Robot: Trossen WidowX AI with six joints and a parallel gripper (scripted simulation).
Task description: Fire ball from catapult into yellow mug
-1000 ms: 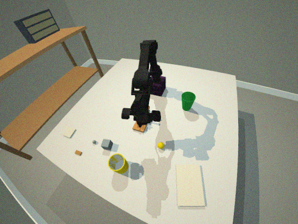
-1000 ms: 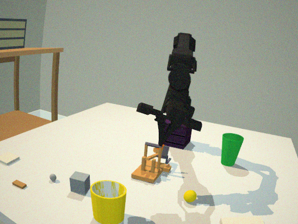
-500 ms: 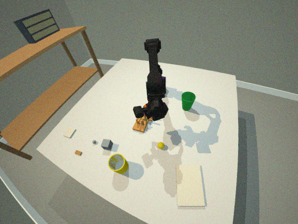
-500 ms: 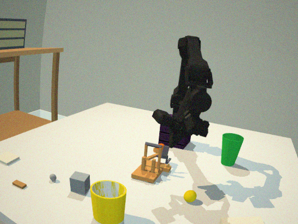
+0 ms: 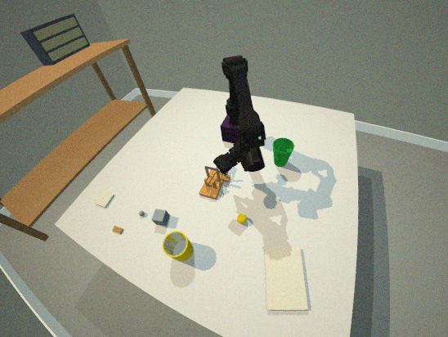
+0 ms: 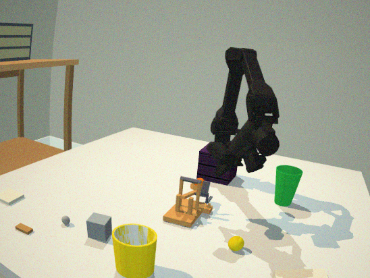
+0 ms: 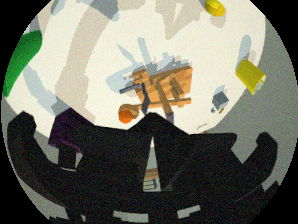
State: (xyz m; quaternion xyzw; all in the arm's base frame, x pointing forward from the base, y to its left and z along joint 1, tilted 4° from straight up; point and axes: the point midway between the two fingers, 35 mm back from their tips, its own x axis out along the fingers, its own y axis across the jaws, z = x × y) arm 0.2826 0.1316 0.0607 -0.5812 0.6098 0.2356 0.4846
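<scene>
Now: gripper tip 7 cm to the left of the orange ball, 6 cm above it and 5 cm past it. Round my gripper tip: wooden catapult (7 cm below, 4 cm to the right, 1 cm ahead); green cup (21 cm behind, 17 cm to the left, 9 cm below); yellow ball (15 cm ahead, 14 cm to the left, 10 cm below).
</scene>
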